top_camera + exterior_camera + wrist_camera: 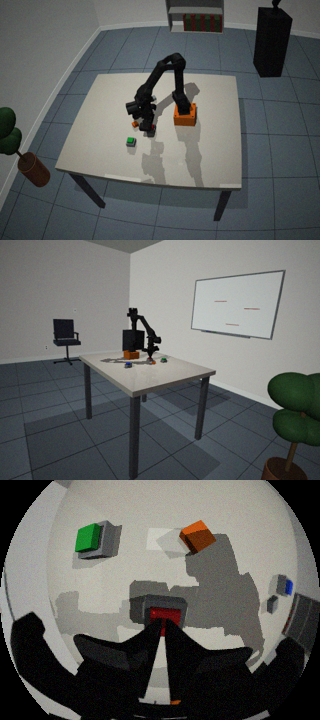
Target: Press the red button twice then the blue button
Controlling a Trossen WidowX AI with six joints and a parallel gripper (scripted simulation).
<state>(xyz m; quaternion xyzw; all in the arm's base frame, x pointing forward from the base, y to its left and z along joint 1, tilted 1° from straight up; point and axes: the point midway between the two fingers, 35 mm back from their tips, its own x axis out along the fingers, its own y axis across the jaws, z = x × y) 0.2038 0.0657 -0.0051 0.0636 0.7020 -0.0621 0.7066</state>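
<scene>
The red button lies 10 mm below my gripper tip. Also, from my gripper tip: small orange block (90 mm ahead, 50 mm to the right, 20 mm below); then blue button (320 mm to the right, 30 mm ahead); then green button (110 mm ahead, 90 mm to the left).
</scene>
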